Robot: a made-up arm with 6 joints. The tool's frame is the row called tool.
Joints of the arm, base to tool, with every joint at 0 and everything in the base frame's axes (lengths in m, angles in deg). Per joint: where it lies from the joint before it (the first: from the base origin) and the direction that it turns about. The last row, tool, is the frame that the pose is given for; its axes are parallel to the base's.
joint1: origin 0 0 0.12 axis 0 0 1
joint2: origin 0.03 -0.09 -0.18 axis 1 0 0
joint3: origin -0.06 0.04 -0.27 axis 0 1 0
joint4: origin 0.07 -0.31 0.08 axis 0 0 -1
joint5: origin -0.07 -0.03 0.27 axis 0 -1 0
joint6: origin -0.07 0.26 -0.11 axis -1 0 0
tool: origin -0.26 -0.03 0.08
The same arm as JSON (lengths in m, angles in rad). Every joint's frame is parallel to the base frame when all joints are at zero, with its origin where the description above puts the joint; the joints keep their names.
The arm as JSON. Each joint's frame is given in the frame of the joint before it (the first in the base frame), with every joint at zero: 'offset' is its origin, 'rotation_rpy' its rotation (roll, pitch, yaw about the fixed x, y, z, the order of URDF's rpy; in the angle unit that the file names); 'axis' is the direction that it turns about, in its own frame. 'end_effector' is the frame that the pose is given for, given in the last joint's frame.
{"length_unit": "m", "angle_unit": "rad", "chain": [{"id": "joint1", "offset": [0.0, 0.0, 0.12], "rotation_rpy": [0.0, 0.0, 0.0], "axis": [0.0, 0.0, 1.0]}, {"id": "joint2", "offset": [0.03, -0.09, -0.18], "rotation_rpy": [0.0, 0.0, 0.0], "axis": [1.0, 0.0, 0.0]}, {"id": "joint3", "offset": [-0.06, 0.04, -0.27], "rotation_rpy": [0.0, 0.0, 0.0], "axis": [0.0, 1.0, 0.0]}, {"id": "joint4", "offset": [0.07, -0.31, 0.08], "rotation_rpy": [0.0, 0.0, 0.0], "axis": [0.0, 0.0, -1.0]}, {"id": "joint5", "offset": [-0.07, -0.03, 0.27], "rotation_rpy": [0.0, 0.0, 0.0], "axis": [0.0, -1.0, 0.0]}, {"id": "joint6", "offset": [-0.07, 0.26, -0.11], "rotation_rpy": [0.0, 0.0, 0.0], "axis": [-1.0, 0.0, 0.0]}], "end_effector": {"offset": [-0.26, -0.03, 0.08], "rotation_rpy": [0.0, 0.0, 0.0]}}
